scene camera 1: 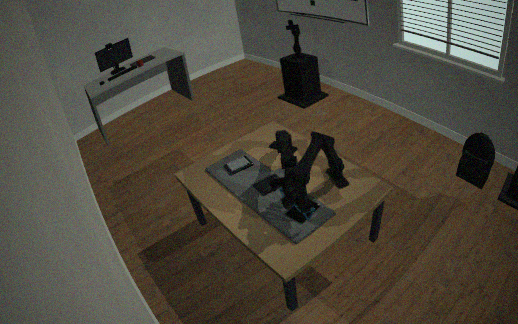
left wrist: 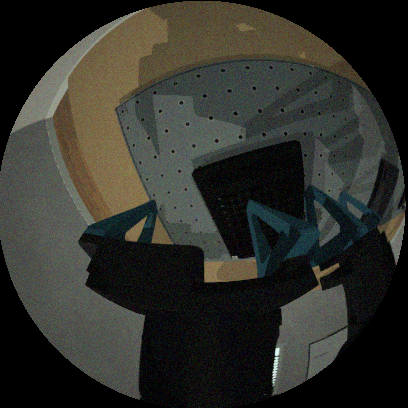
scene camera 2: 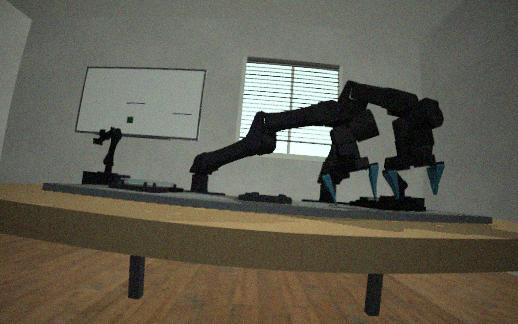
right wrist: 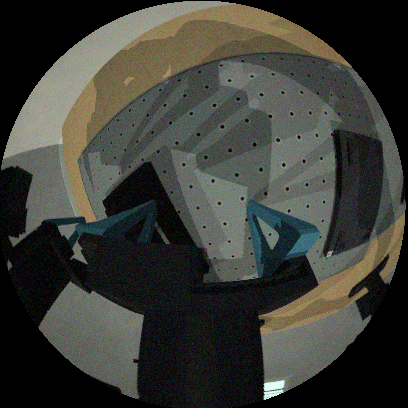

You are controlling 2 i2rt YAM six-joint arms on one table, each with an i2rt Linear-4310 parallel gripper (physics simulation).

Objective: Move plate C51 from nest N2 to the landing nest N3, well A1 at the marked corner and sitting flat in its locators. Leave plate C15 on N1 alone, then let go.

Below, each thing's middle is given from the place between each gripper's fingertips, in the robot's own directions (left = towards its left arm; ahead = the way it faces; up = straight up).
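Black tray point(left wrist: 273, 185): my left hand 60 mm to the left of it, 50 mm past it, 10 mm above it.
Black tray: 100 mm to the left of my right hand, 20 mm behind it, 10 mm above it.
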